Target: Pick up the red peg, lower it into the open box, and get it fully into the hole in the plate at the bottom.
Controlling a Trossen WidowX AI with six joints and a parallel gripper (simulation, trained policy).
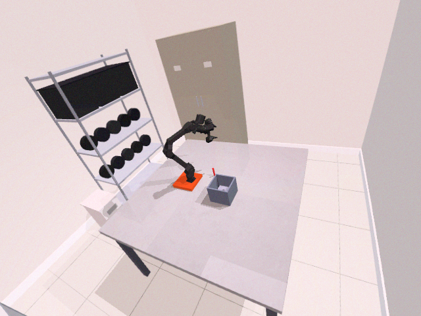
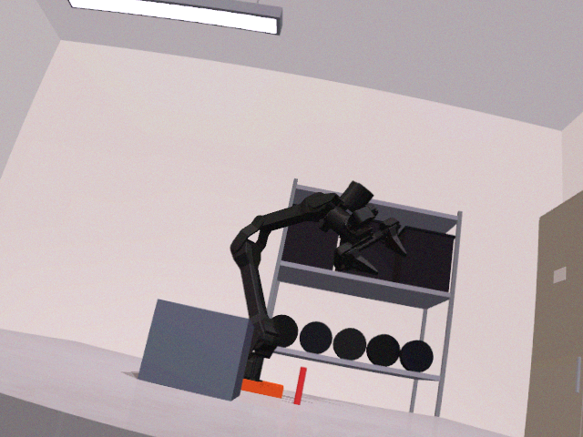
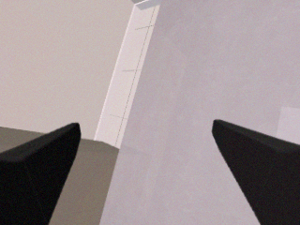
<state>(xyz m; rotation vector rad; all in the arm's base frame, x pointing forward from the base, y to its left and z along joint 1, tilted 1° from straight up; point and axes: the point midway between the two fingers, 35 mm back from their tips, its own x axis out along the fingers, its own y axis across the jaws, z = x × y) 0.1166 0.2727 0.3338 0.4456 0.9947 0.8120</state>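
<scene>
Now: the red peg 300 mm below my gripper tip, 150 mm to the right of it and 10 mm ahead of it. From my gripper tip the other things lie so: pale plate: 320 mm to the right, 290 mm below, 210 mm ahead.
</scene>
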